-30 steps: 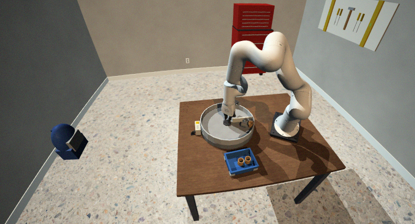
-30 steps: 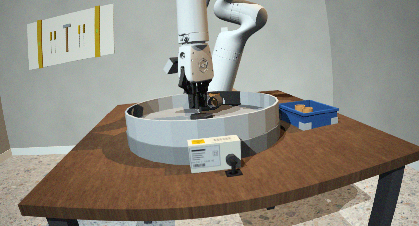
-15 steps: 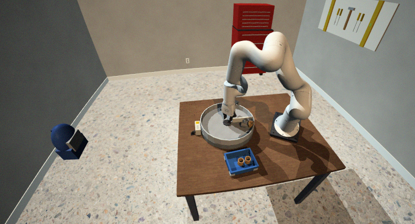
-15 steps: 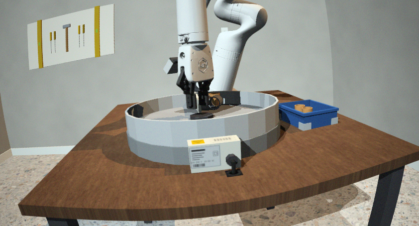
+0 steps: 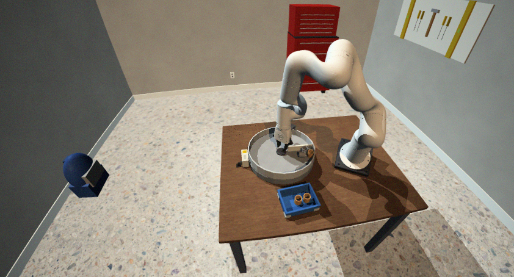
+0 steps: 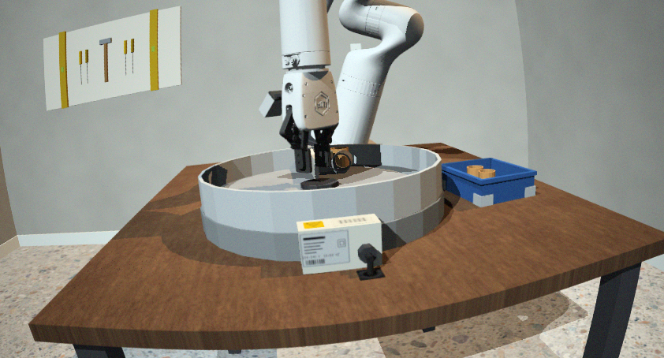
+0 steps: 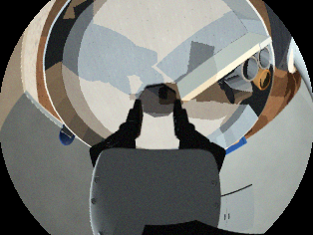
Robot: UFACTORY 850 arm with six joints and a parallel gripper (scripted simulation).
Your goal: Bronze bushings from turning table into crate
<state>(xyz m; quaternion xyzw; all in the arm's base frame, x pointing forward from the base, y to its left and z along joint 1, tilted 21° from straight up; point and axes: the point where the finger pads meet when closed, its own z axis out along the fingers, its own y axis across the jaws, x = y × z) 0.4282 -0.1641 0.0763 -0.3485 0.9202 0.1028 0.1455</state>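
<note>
Right now the grey turning table is 10 mm ahead of my hand, 10 mm to the left of it and 50 mm below it. The rest, counted from my hand: blue crate (10 mm behind, 350 mm to the left, 80 mm below).
</note>
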